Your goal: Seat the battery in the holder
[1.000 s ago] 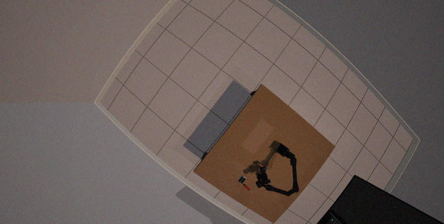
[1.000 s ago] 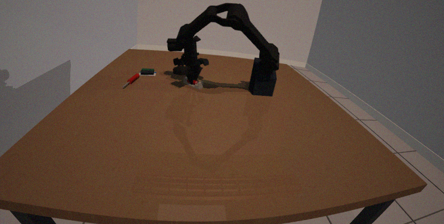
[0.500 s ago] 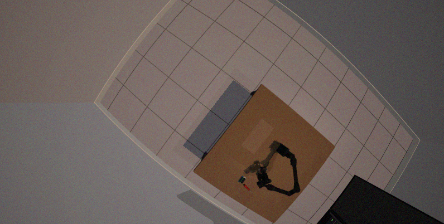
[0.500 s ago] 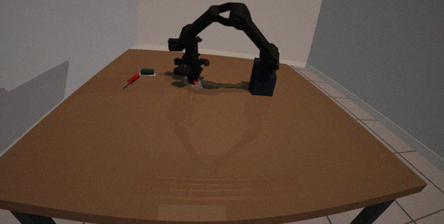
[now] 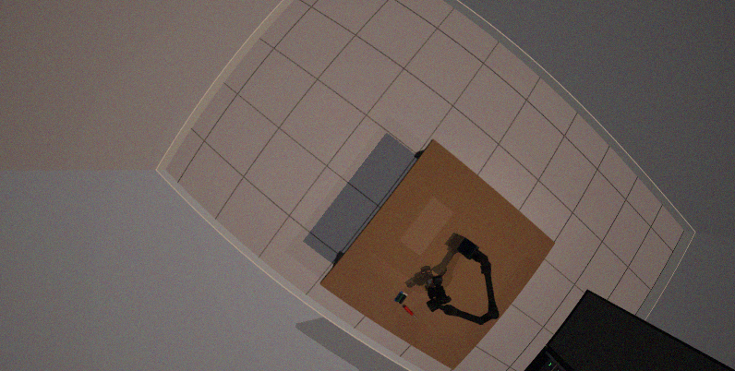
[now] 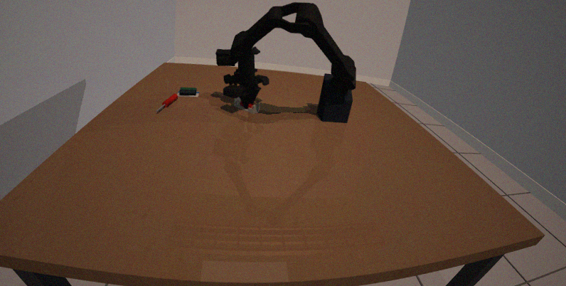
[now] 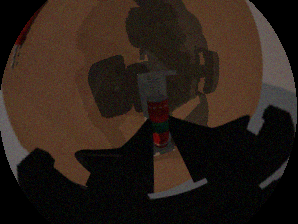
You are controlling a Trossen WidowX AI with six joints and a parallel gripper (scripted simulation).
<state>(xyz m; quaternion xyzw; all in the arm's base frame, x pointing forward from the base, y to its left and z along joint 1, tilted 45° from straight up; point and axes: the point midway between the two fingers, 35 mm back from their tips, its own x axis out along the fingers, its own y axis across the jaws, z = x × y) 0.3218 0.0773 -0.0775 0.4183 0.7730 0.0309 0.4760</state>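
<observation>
The battery is 10 mm above my gripper tip. Round my gripper tip: red-handled screwdriver: 300 mm ahead, 40 mm to the left; white card: 260 mm ahead, 110 mm to the right.
</observation>
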